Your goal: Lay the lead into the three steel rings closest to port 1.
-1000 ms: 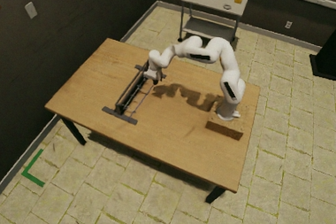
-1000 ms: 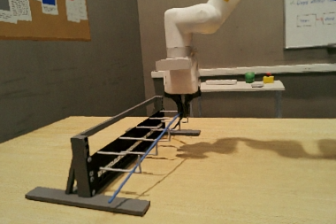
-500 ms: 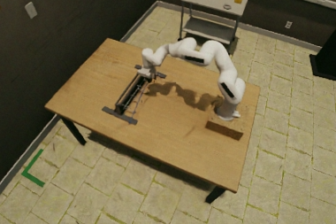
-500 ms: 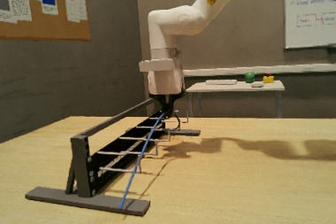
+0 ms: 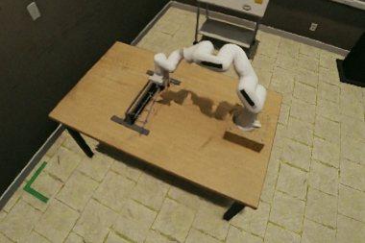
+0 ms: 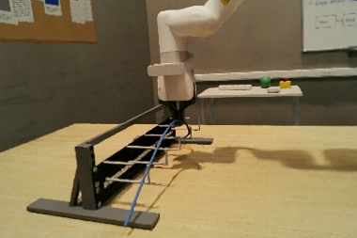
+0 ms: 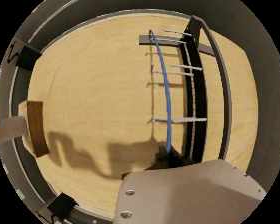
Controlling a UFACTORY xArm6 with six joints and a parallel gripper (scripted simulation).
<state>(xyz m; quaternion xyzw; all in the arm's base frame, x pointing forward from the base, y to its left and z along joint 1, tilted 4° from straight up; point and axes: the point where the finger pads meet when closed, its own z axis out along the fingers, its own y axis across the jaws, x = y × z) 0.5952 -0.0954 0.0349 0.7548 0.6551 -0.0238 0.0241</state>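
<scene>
Right now my hand is 11 cm short of the dark free-standing rack, 4 cm to the right of it and 6 cm above it.
</scene>
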